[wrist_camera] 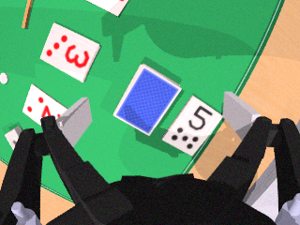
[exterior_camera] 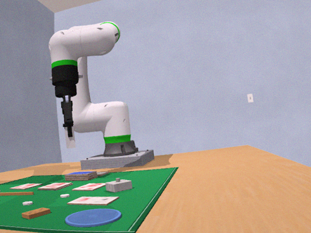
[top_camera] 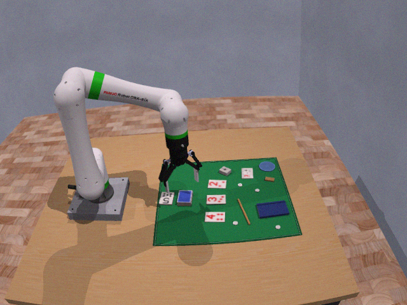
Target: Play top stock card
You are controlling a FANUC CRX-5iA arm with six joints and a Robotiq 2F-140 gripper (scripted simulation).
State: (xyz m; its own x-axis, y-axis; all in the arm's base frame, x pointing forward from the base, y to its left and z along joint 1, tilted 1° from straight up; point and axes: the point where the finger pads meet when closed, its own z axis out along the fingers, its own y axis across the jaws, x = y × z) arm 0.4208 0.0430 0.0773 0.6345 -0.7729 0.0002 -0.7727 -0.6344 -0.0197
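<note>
The black 5 is 11 cm below my hand, 9 cm behind it and 2 cm to the left of it. Also, from my hand: wooden stick (28 cm ahead, 11 cm below, 3 cm to the right); then green card cloth (18 cm ahead, 13 cm below, 7 cm to the left); then grey knobbed block (26 cm to the left, 16 cm ahead, 10 cm below).
</note>
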